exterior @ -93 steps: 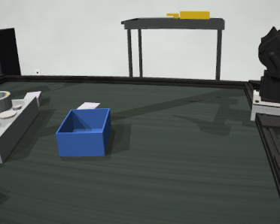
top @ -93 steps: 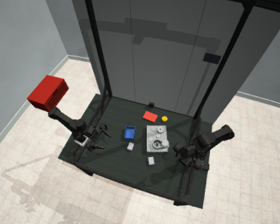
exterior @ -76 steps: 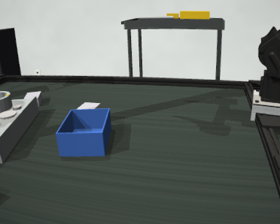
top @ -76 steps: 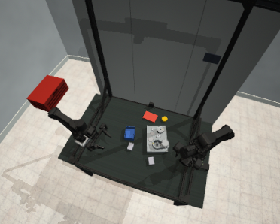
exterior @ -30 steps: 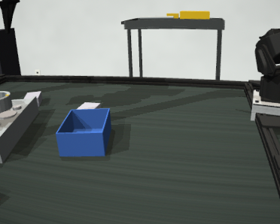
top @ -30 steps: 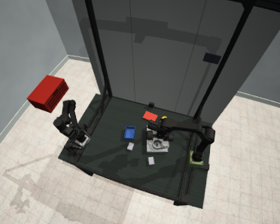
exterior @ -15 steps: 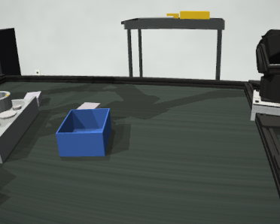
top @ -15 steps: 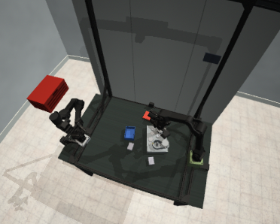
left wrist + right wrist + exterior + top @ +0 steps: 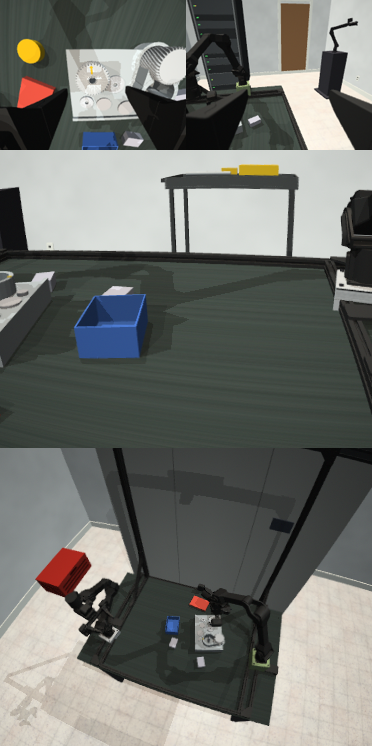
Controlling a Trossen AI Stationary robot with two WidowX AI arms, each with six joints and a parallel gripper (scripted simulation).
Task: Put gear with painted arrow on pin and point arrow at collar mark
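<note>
The yellow mark lies 14 cm ahead of my left hand, 5 cm to the right of it and 6 cm below it. Round my left hand: red block (15 cm behind, 11 cm to the right, 12 cm below); then yellow disc (15 cm behind, 2 cm to the left, 12 cm below); then fixed gear (12 cm ahead, 5 cm to the left, 8 cm below).
</note>
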